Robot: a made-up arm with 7 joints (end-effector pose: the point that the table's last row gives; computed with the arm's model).
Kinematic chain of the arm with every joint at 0, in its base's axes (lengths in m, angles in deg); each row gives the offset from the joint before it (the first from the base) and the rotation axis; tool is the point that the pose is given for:
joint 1: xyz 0 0 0.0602 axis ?
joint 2: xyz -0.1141 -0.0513 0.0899 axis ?
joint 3: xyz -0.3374 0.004 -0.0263 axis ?
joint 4: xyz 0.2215 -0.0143 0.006 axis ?
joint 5: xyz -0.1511 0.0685 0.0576 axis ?
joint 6: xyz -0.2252 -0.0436 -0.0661 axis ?
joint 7: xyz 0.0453 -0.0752 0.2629 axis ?
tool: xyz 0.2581 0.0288 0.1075
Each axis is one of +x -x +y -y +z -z.
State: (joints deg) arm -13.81 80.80 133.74 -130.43 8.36 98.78 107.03
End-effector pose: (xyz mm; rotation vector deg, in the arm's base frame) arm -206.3 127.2 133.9 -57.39 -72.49 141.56
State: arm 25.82 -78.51 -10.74 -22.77 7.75 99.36 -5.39
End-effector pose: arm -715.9 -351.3 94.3 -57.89 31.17 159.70
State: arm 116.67 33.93 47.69 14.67 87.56 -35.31 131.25
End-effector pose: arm 39.3 210.8 -654.0 41.27 54.61 34.43
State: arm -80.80 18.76 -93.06 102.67 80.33 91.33 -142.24
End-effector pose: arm -348.3 -79.6 772.4 68.08 48.27 149.92
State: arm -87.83 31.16 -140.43 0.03 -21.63 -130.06 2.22
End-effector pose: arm 225.8 -280.6 172.6 122.61 -67.81 -11.33
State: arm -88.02 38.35 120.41 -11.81 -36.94 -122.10 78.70
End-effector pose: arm -43.2 -123.5 353.0 71.54 -15.42 -31.30
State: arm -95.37 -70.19 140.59 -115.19 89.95 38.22 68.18
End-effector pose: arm 237.5 -334.1 243.8 60.17 136.73 -23.16
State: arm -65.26 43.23 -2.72 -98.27 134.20 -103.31 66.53
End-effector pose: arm 227.1 191.9 83.0 76.18 51.95 58.23
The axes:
joint 1: -y
joint 2: -z
joint 3: -y
joint 4: +x
joint 5: +y
joint 6: +z
joint 7: +y

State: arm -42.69 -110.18 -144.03 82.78 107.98 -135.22 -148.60
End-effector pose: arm -143.7 -468.6 -239.9 3.33 -83.49 -142.95
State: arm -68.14 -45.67 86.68 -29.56 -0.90 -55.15 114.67
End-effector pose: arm -218.2 -332.6 314.7 61.67 94.12 -7.49
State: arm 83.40 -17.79 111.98 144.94 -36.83 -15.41 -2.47
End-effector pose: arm -122.5 -170.7 -4.7 42.21 -16.55 173.24
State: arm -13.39 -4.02 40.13 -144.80 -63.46 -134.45 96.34
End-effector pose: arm -545.5 -235.3 442.8 -2.65 -40.34 -16.29
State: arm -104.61 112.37 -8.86 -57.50 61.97 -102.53 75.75
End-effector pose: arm 340.5 242.7 -226.2 71.69 57.31 68.28
